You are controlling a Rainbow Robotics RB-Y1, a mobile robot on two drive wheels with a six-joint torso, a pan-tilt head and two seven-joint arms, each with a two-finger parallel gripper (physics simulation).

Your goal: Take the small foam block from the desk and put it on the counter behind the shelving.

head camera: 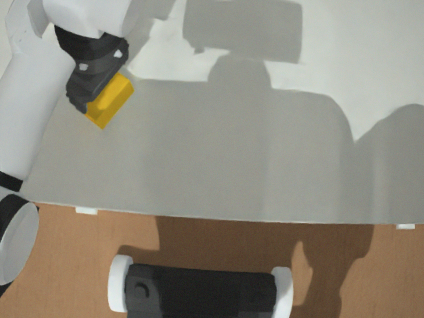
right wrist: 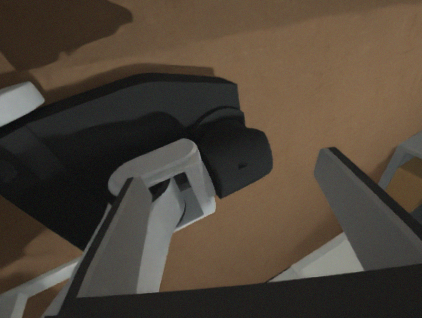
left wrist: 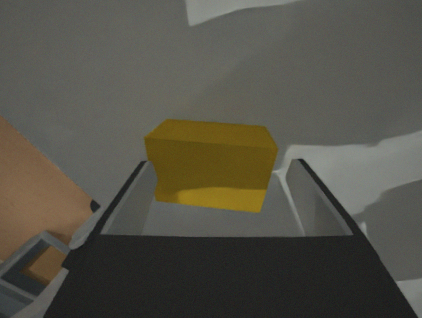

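Pixels of known places: left gripper, fingertip midpoint: [head camera: 101, 85] [left wrist: 220, 169]; right gripper, fingertip midpoint: [right wrist: 228, 174]; robot's base, origin of the base link: [head camera: 200, 288].
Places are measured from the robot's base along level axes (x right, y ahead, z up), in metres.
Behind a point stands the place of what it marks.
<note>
A yellow foam block [head camera: 111, 101] {x -0.169, y 0.377, z 0.766 m} [left wrist: 211, 162] {x -0.203, y 0.405, z 0.766 m} rests on the grey-white desk [head camera: 210, 165] {x 0.003, y 0.292, z 0.721 m} [left wrist: 90, 65] {x -0.311, y 0.342, z 0.721 m}, at the upper left in the head camera. My left gripper [left wrist: 220, 169] {x -0.194, y 0.407, z 0.763 m} is open, and the block shows between and just ahead of its two fingertips in the left wrist view; in the head camera the dark gripper [head camera: 82, 102] partly covers the block. The block's far side is hidden there. My right gripper [right wrist: 228, 174] {x 0.242, y -0.345, z 0.552 m} is open over the floor beside the robot's base, with no object between its fingers. The counter and the shelving cannot be made out.
The desk's near edge runs across the head camera above the brown floor [head camera: 75, 240] {x -0.481, y 0.124, z 0.002 m} [right wrist: 320, 75] {x -0.012, y -1.065, z 0.001 m}. The robot's dark base [head camera: 200, 290] {x 0.000, y 0.017, z 0.191 m} [right wrist: 125, 105] {x 0.192, y -0.268, z 0.170 m} with white wheels stands at that edge. Shadows of the robot lie across the desk. A pale slab [right wrist: 330, 260] {x -2.356, y -1.549, z 0.178 m} shows low in the right wrist view.
</note>
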